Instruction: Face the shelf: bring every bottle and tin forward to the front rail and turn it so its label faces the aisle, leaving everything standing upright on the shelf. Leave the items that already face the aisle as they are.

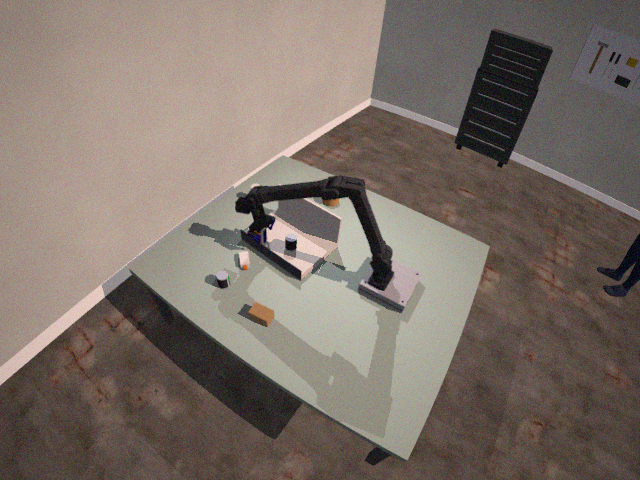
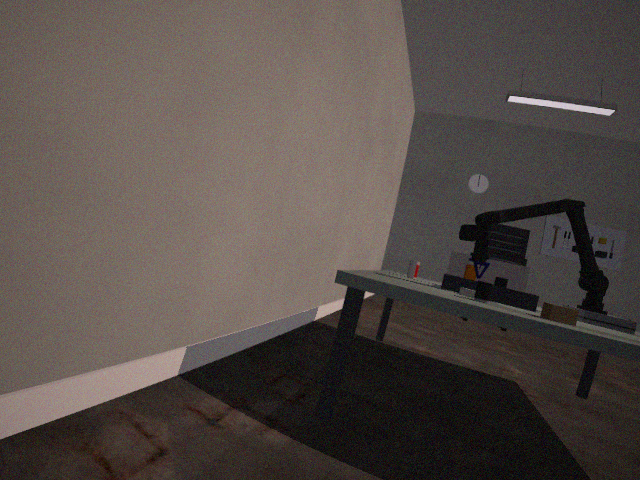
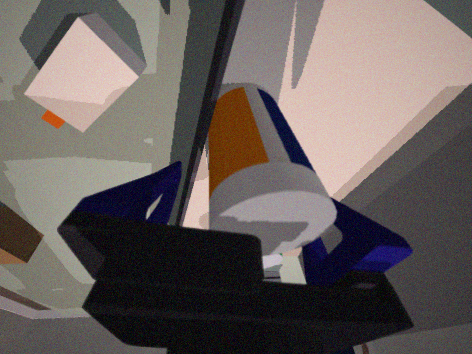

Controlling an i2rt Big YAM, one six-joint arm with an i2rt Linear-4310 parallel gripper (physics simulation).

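Pixels of known places: gripper, fingertip midpoint: (image 1: pixel 264 236) (image 2: pixel 476 276); arm's base, origin of the base link: (image 1: pixel 380 278) (image 2: pixel 591 311).
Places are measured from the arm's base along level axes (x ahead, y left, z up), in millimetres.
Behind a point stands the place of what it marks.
Note:
A grey tin (image 1: pixel 258 235) (image 2: pixel 470 271) @[x 607, y 149, z 48 mm] (image 3: pixel 256 165) @[x 625, y 134, z 78 mm] with an orange label and a blue stripe stands upright at the left end of the shelf (image 1: pixel 309 249) @[x 373, y 26, z -16 mm] (image 3: pixel 357 88) @[x 642, y 31, z -16 mm]. It is close behind the dark front rail (image 1: pixel 280 260) @[x 440, y 172, z -8 mm] (image 2: pixel 509 298) @[x 427, y 173, z -25 mm] (image 3: pixel 199 88), with the orange label on the rail side. My gripper (image 1: pixel 259 230) @[x 573, y 121, z 33 mm] (image 2: pixel 477 268) @[x 573, y 121, z 33 mm] (image 3: pixel 241 177) @[x 573, y 121, z 33 mm] is open. Its blue fingers stand wide on either side of the tin and do not press on it. A black tin (image 1: pixel 290 243) @[x 439, y 94, z 42 mm] (image 2: pixel 501 282) @[x 456, y 97, z 33 mm] stands upright mid-shelf, set back from the rail.
Off the shelf on the table (image 1: pixel 347 352) @[x -46, y 383, z -53 mm] are a white carton (image 1: pixel 244 259) @[x 591, y 257, z -26 mm] (image 3: pixel 90 77) @[x 606, y 241, z -25 mm], a black tin with a green label (image 1: pixel 222 279) @[x 567, y 430, z 15 mm] and a brown box (image 1: pixel 261 314) @[x 325, y 459, z -4 mm]. The shelf's grey back panel (image 1: pixel 309 219) @[x 466, y -111, z 32 mm] rises behind. An orange object (image 1: pixel 330 202) @[x 482, y -359, z -23 mm] sits behind it. My arm's base (image 1: pixel 390 286) @[x -57, y 16, z 0 mm] is to the right.

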